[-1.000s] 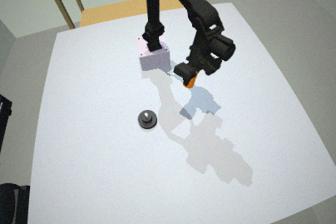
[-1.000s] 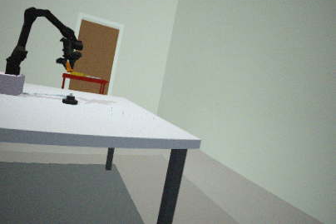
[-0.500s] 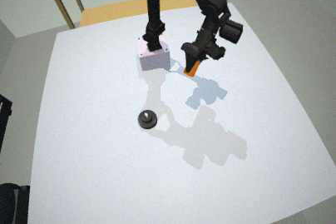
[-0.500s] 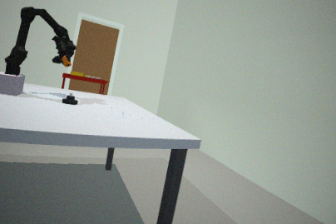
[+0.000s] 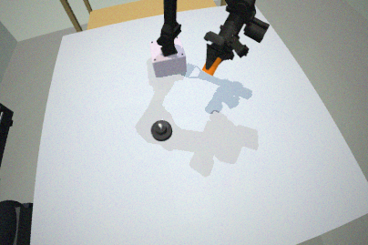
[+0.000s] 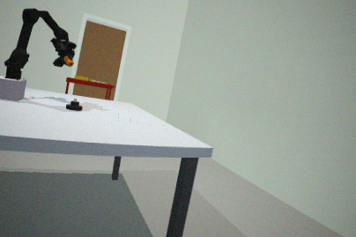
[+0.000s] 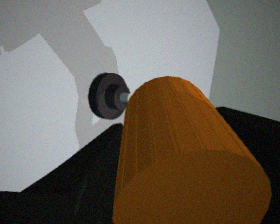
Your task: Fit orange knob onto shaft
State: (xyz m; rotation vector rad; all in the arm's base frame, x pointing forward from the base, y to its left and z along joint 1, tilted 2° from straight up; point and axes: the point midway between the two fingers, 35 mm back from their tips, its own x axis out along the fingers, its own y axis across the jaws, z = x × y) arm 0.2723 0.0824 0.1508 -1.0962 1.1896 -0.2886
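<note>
My gripper tip is now 20 mm to the right of the orange knob, 20 mm below it and 20 mm past it. From my gripper tip the other things lie so: round dark pedestal: 220 mm below, 200 mm to the right, 40 mm ahead.
</note>
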